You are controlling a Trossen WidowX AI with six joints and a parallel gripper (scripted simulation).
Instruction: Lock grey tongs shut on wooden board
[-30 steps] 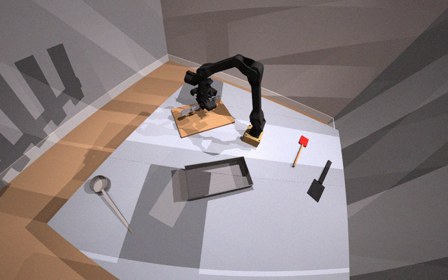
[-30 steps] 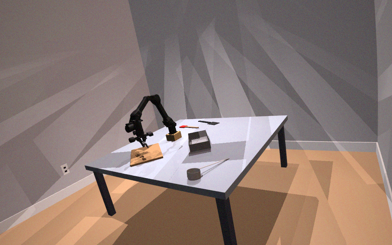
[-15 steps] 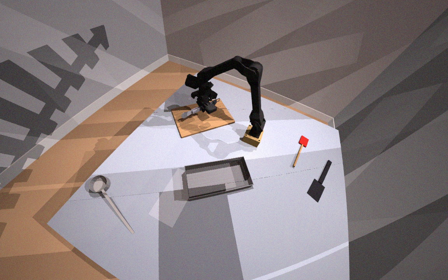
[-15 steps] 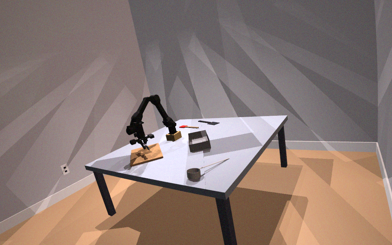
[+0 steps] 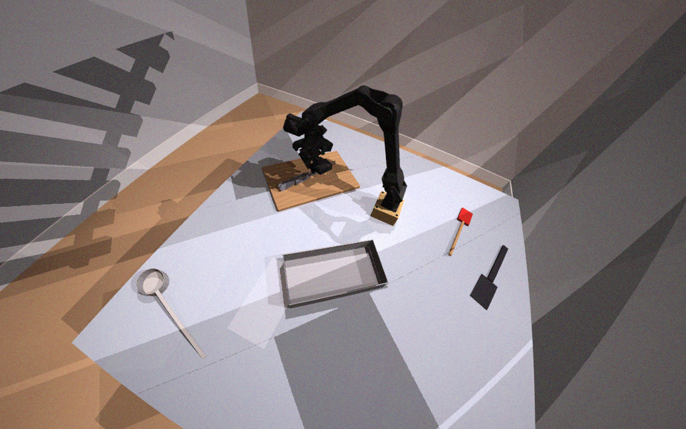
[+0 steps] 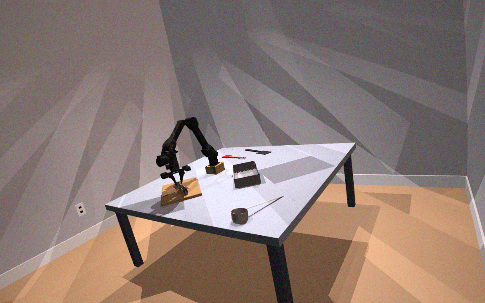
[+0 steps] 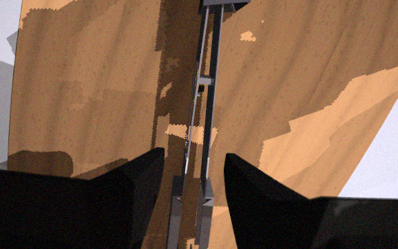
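Right now my gripper tip is 30 mm past the yellow piece, 10 mm to the right of it and 10 mm above it. The rest, counted from my gripper tip: wooden board: 40 mm below; black spatula: 30 mm ahead, 830 mm to the left, 40 mm below; roasting tin: 320 mm ahead, 290 mm to the left, 20 mm below.
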